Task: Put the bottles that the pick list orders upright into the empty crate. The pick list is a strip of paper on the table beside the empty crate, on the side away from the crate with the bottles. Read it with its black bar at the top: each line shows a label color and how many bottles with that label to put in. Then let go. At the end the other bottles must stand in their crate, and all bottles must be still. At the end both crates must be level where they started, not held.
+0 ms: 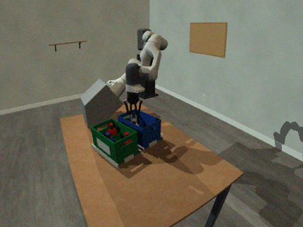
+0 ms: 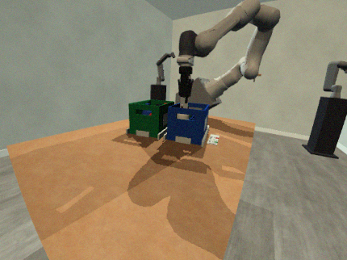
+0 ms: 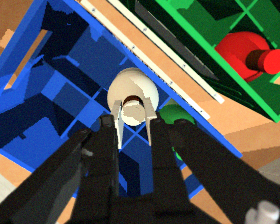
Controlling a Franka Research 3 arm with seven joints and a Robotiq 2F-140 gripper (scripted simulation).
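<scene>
Right now my hand is 80 mm above the white bottle. Also, from my hand: green crate (30 mm ahead, 190 mm to the right, 100 mm below); green bottle (80 mm behind, 10 mm to the right, 100 mm below); blue crate (10 mm behind, 40 mm to the left, 100 mm below).
</scene>
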